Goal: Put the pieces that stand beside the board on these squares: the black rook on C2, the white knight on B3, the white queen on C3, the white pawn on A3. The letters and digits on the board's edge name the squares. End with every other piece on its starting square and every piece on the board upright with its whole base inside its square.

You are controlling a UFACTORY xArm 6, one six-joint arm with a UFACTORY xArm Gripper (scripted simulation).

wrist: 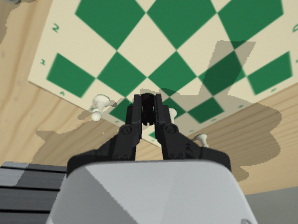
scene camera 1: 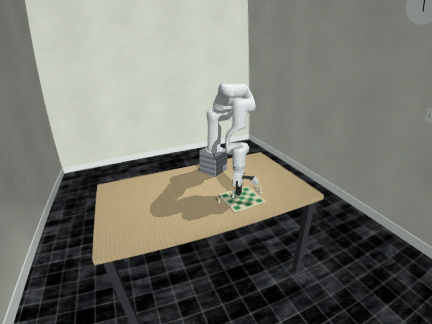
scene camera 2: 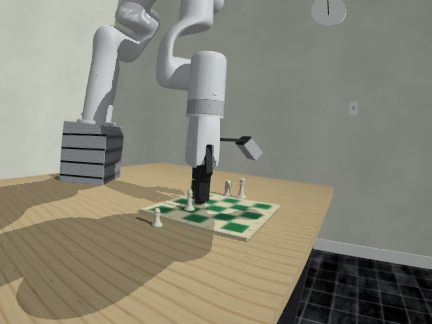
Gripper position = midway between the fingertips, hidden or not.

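Note:
Scene camera 2: chessboard (scene camera 2: 236, 218), the gripper (scene camera 2: 199, 199). Wrist view: gripper (wrist: 147, 103), chessboard (wrist: 207, 67).

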